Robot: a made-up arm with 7 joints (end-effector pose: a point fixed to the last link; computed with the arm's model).
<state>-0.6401 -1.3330 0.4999 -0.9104 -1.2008 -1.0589 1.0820</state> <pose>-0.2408 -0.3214 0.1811 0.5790 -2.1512 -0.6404</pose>
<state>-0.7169 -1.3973 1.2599 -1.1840 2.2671 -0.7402 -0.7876</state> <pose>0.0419 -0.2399 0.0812 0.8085 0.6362 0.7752</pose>
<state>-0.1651 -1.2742 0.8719 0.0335 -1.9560 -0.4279 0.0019</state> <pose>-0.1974 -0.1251 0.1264 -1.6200 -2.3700 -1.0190</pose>
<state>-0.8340 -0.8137 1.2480 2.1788 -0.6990 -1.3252 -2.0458</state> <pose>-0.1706 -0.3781 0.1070 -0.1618 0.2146 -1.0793</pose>
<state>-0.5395 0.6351 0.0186 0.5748 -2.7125 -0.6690 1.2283</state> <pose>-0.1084 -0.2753 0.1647 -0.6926 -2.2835 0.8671</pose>
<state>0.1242 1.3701 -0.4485 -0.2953 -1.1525 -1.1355 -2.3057</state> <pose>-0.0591 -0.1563 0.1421 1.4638 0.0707 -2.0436</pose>
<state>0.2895 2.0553 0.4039 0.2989 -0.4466 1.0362 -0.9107</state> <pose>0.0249 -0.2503 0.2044 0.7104 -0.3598 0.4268</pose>
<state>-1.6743 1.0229 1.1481 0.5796 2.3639 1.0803 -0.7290</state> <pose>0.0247 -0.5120 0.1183 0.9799 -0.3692 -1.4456</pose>
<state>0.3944 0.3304 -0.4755 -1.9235 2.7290 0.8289 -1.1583</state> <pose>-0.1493 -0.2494 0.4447 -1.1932 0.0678 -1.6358</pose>
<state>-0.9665 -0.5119 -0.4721 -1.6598 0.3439 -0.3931 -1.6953</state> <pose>-0.0722 -0.2445 0.2821 -1.5934 -0.1985 1.6749</pose>
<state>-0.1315 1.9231 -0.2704 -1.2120 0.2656 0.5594 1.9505</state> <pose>0.0007 -0.2016 0.0506 -1.2147 2.1188 -1.5799</pose>
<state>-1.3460 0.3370 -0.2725 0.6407 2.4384 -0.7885 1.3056</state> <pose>0.0900 -0.3249 0.2234 0.4210 1.8589 -0.9001</pose>
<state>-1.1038 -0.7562 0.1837 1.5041 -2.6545 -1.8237 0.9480</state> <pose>-0.0719 -0.3028 0.2213 0.2110 0.9021 1.2788</pose>
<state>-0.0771 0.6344 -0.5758 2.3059 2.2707 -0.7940 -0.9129</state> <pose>-0.0115 -0.3289 0.3577 1.2047 -1.2700 0.6057</pose>
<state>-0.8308 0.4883 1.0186 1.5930 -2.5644 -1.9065 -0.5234</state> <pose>-0.0302 -0.2221 0.1944 2.0490 0.6275 1.3052</pose>
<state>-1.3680 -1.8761 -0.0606 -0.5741 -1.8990 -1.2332 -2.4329</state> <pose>-0.0394 -0.3611 0.1430 -2.5526 0.5307 -1.4226</pose>
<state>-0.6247 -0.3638 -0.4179 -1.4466 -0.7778 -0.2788 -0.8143</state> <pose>-0.1905 -0.1805 0.2292 -1.6682 -0.4206 1.6961</pose>
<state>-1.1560 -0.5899 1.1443 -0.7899 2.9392 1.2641 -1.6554</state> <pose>-0.0191 -0.4592 0.0110 0.8353 0.0304 -0.8950</pose>
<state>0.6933 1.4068 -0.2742 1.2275 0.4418 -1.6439 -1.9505</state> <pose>-0.0466 -0.3035 0.2397 -1.1087 0.8006 -0.0871</pose>
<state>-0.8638 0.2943 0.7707 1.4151 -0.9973 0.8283 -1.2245</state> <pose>-0.2065 -0.2424 0.2101 -1.3584 -2.1413 0.7838</pose>
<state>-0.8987 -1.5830 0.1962 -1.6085 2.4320 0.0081 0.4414</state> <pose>-0.0635 -0.4905 0.0790 1.6860 0.8075 -0.9909</pose>
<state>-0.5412 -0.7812 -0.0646 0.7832 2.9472 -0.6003 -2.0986</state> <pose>-0.1180 -0.4152 0.2605 1.1408 -2.0408 0.6829</pose>
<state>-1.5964 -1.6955 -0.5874 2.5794 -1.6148 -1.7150 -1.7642</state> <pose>-0.0807 -0.4028 0.0386 1.5320 0.8243 -1.4635</pose>
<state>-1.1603 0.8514 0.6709 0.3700 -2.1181 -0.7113 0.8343</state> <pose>-0.0915 -0.2844 0.1977 -0.2053 -1.6252 0.6571</pose>
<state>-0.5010 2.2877 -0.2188 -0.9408 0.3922 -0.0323 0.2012</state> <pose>-0.0378 -0.2008 -0.0723 -0.8568 1.9158 0.5204</pose>
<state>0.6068 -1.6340 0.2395 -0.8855 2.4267 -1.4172 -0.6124</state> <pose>-0.2332 -0.2122 0.0947 0.7966 -0.2163 -1.0374</pose>
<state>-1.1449 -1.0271 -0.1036 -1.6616 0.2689 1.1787 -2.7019</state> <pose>-0.1595 -0.4306 0.3129 0.1626 2.1816 -1.4500</pose>
